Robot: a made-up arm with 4 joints.
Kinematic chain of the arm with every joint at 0, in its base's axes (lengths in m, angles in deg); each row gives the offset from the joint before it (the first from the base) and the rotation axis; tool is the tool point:
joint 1: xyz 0 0 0.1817 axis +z
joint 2: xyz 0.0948 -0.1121 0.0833 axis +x
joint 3: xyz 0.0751 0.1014 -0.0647 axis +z
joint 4: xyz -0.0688 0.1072 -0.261 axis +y
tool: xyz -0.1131 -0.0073 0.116
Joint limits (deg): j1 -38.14..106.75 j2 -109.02..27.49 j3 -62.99..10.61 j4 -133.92..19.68
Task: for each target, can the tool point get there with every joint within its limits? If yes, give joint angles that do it. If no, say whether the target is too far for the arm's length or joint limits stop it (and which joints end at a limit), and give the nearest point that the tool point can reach.
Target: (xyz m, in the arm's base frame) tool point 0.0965 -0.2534 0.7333
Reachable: no: joint limits stop it (at a limit: joint 2, joint 3) | nearest point 0.1638 -0.4301 0.2166 | short by 0.550 m
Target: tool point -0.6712 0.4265 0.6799
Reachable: no: too far | nearest point -0.2856 0.1815 0.2020 | short by 0.661 m
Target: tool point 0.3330 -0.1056 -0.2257
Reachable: yes | joints 55.00 -54.00 -34.29 -106.76
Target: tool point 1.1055 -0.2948 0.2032
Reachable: no: too far | nearest point 0.6586 -0.1756 0.2061 | short by 0.462 m
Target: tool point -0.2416 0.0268 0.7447
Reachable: no: joint limits stop it (at a limit: joint 1, joint 2) | nearest point -0.2394 0.0743 0.2303 | short by 0.517 m
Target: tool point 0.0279 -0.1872 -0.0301
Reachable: yes | joints 4.75 -62.74 -8.90 3.26
